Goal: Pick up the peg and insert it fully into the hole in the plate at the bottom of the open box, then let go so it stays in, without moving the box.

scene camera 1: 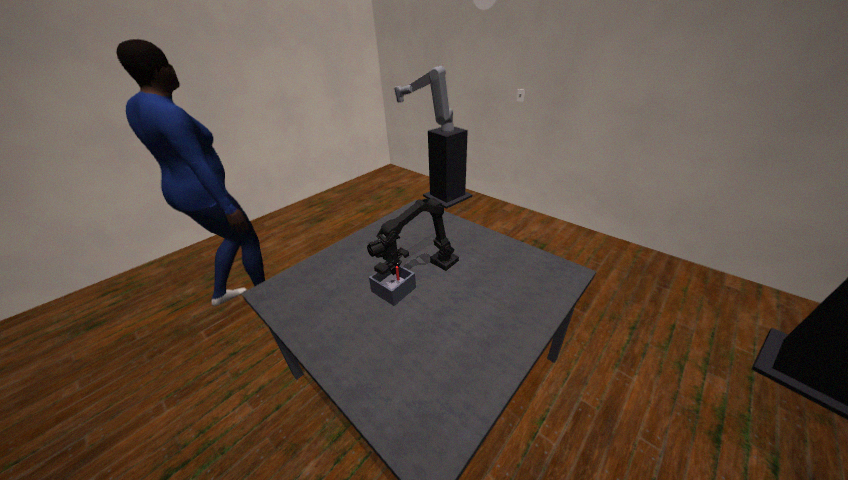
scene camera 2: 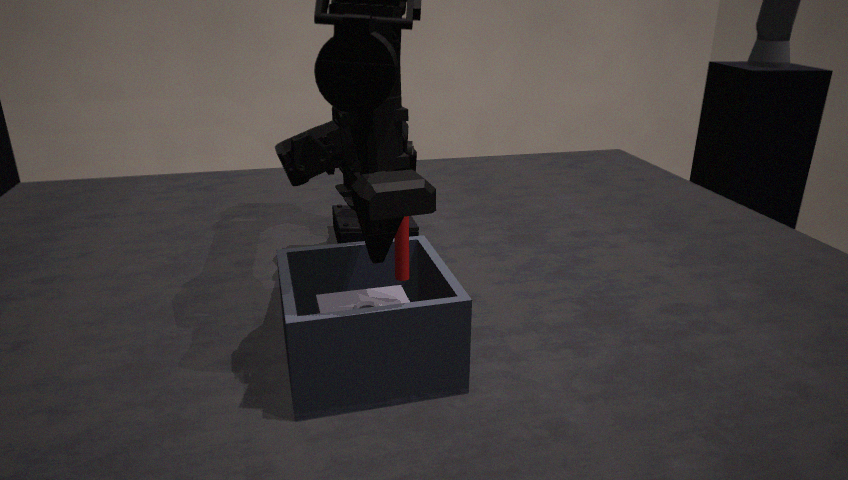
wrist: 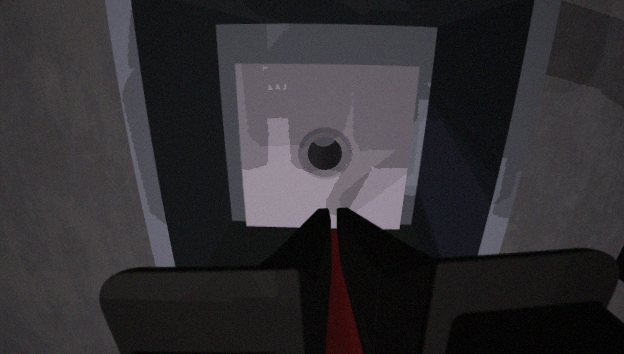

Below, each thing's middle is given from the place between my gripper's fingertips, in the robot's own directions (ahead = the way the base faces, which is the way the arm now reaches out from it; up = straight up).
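You'd find the red peg [scene camera 2: 402, 236] 2 cm above my hand, 2 cm to the left of it and 1 cm behind it. The grey box [scene camera 2: 340, 362] is 6 cm below my hand and 1 cm to the right of it, and the pale plate [scene camera 2: 364, 298] is 7 cm below my hand, also 1 cm to the right of it.
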